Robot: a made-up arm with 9 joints. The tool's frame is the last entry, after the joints. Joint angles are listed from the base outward.
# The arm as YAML. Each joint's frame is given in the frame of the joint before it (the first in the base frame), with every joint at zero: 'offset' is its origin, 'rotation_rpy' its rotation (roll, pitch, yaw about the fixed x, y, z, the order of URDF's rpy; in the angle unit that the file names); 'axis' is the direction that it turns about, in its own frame. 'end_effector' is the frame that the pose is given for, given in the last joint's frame.
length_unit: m
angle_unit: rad
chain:
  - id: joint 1
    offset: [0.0, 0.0, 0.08]
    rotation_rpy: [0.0, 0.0, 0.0]
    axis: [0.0, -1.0, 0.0]
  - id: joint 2
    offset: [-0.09, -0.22, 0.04]
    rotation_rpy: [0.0, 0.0, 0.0]
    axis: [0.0, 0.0, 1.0]
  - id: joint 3
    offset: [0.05, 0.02, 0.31]
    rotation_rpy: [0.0, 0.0, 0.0]
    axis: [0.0, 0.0, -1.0]
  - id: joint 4
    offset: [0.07, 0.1, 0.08]
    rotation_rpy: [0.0, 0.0, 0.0]
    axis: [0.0, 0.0, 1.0]
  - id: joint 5
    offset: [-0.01, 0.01, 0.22]
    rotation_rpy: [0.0, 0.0, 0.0]
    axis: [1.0, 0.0, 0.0]
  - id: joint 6
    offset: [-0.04, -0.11, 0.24]
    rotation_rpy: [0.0, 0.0, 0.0]
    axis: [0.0, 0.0, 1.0]
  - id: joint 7
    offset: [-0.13, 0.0, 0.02]
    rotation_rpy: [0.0, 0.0, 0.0]
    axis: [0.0, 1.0, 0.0]
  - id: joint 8
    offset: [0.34, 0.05, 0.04]
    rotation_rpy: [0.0, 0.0, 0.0]
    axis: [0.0, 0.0, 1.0]
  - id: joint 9
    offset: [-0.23, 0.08, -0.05]
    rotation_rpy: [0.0, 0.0, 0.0]
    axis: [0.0, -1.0, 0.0]
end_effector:
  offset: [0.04, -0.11, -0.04]
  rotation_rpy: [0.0, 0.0, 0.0]
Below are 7 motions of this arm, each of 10 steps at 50 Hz.
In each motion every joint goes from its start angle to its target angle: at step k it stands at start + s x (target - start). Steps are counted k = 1, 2, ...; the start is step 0. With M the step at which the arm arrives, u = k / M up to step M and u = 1 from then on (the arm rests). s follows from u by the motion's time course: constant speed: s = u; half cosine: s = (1 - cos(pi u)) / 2; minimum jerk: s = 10 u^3 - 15 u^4 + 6 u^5.
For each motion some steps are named. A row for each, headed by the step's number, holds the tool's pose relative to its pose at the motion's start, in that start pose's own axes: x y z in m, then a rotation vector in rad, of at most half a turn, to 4 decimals.
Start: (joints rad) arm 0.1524 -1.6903 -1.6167 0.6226 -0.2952 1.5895 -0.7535 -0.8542 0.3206
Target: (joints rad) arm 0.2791 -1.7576 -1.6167 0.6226 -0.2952 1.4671 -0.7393 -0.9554 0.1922
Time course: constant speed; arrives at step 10
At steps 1, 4, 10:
1: -0.0060 0.0139 -0.0067 -0.0252 0.0022 -0.0132
4: -0.0240 0.0544 -0.0283 -0.0985 0.0066 -0.0549
10: -0.0599 0.1303 -0.0772 -0.2342 0.0046 -0.1464

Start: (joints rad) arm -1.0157 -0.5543 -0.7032 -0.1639 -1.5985 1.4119 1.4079 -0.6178 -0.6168
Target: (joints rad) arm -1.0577 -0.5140 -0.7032 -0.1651 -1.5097 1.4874 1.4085 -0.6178 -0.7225
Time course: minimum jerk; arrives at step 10
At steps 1, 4, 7, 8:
1: 0.0004 -0.0002 0.0000 -0.0003 -0.0003 -0.0003
4: 0.0156 -0.0074 -0.0005 -0.0099 -0.0124 -0.0100
7: 0.0415 -0.0199 0.0001 -0.0256 -0.0331 -0.0281
8: 0.0468 -0.0225 0.0005 -0.0287 -0.0374 -0.0320

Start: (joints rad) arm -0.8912 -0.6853 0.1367 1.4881 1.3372 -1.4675 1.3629 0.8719 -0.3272
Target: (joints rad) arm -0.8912 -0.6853 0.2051 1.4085 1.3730 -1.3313 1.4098 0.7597 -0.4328
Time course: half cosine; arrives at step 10
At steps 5, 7, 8, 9, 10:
5: -0.0063 -0.0041 -0.0045 -0.0098 0.1006 0.0246
7: -0.0101 -0.0071 -0.0069 -0.0199 0.1590 0.0375
8: -0.0115 -0.0083 -0.0077 -0.0245 0.1808 0.0420
9: -0.0124 -0.0091 -0.0082 -0.0277 0.1948 0.0448
10: -0.0127 -0.0094 -0.0084 -0.0289 0.1996 0.0458

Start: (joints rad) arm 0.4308 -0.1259 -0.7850 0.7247 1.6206 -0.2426 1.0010 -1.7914 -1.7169
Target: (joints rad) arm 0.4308 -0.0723 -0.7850 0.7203 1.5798 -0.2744 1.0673 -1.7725 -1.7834
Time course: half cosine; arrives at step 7
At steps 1, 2, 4, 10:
1: 0.0012 0.0006 0.0002 0.0028 0.0022 -0.0047
2: 0.0045 0.0024 0.0006 0.0109 0.0085 -0.0177
4: 0.0147 0.0074 0.0021 0.0361 0.0281 -0.0570
10: 0.0239 0.0116 0.0036 0.0603 0.0467 -0.0922

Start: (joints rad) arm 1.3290 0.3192 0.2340 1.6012 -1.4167 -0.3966 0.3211 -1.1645 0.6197
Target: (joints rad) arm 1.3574 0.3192 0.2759 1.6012 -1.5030 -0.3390 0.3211 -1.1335 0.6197
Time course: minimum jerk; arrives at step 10
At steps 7, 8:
7: -0.0199 -0.0066 0.0136 -0.0134 -0.1027 0.0559
8: -0.0224 -0.0074 0.0152 -0.0155 -0.1155 0.0633

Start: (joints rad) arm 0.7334 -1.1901 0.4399 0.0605 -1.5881 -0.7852 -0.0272 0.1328 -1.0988
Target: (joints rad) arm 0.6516 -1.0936 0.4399 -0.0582 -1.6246 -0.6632 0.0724 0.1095 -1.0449
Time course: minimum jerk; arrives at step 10
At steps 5, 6, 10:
5: -0.0353 0.0097 0.0039 -0.0662 -0.0033 -0.0193
6: -0.0481 0.0134 0.0048 -0.0905 -0.0038 -0.0273
10: -0.0702 0.0200 0.0058 -0.1327 -0.0037 -0.0424

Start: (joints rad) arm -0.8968 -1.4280 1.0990 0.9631 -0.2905 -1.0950 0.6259 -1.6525 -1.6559
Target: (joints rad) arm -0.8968 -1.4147 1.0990 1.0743 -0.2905 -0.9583 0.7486 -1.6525 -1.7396
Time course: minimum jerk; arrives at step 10
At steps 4, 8, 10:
4: 0.0238 -0.0244 -0.0069 -0.0676 -0.0170 -0.0369
8: 0.0708 -0.0734 -0.0102 -0.1928 -0.0590 -0.1115
10: 0.0751 -0.0779 -0.0099 -0.2038 -0.0635 -0.1185

